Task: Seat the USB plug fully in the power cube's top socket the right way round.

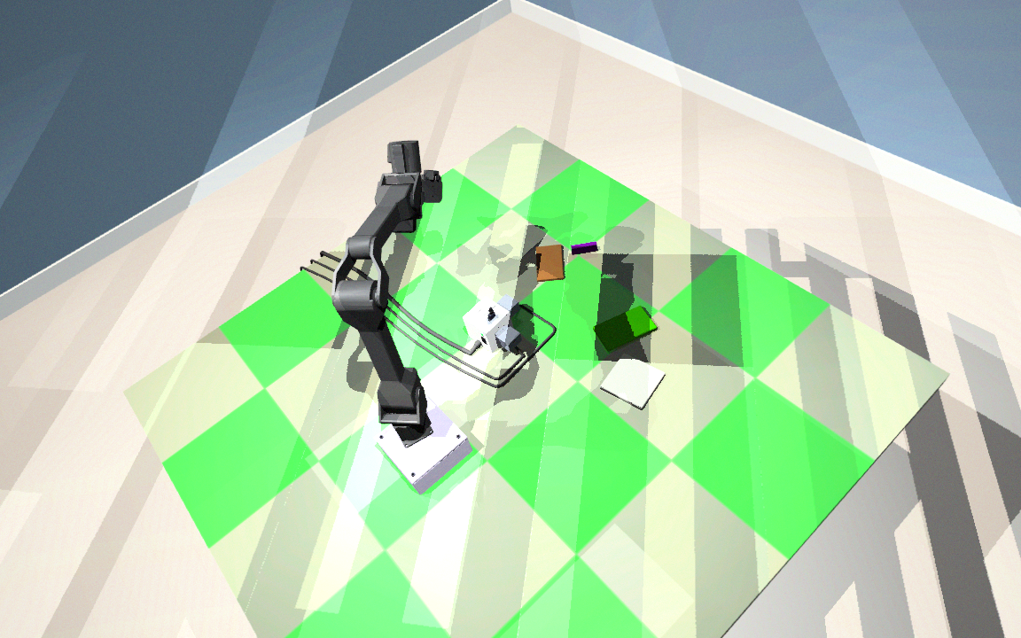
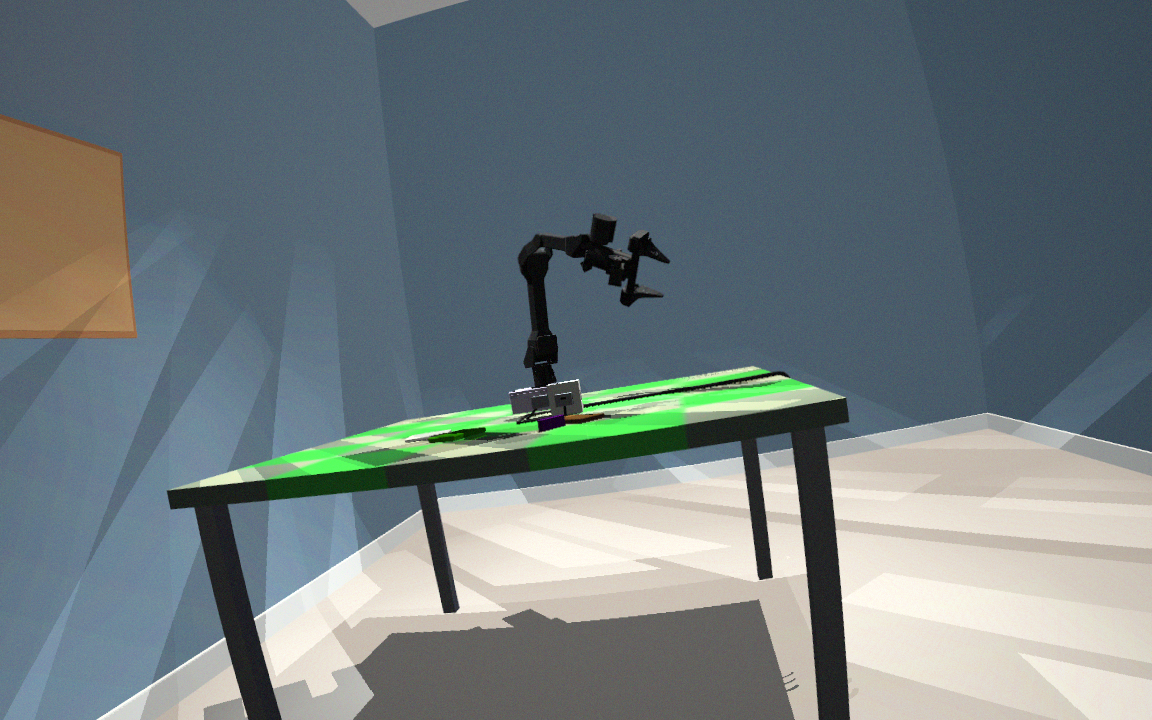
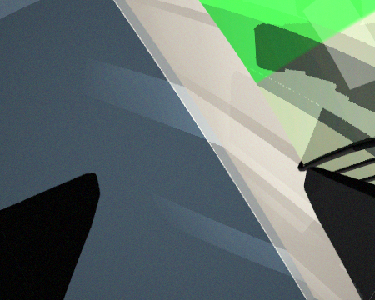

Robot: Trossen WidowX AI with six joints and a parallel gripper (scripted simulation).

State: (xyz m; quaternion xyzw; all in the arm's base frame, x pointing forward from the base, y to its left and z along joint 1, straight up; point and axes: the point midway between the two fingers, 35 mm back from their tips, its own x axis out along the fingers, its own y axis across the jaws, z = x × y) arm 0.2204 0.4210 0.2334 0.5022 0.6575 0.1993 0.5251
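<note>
Right now the dark USB plug is 31 cm to the right of my gripper tip, 19 cm below it and 4 cm ahead of it. Also, from my gripper tip: orange block 28 cm below, 26 cm ahead, 18 cm to the right; then metal socket frame 31 cm to the right, 21 cm below, 4 cm ahead; then purple stick 35 cm ahead, 27 cm below, 20 cm to the right.
</note>
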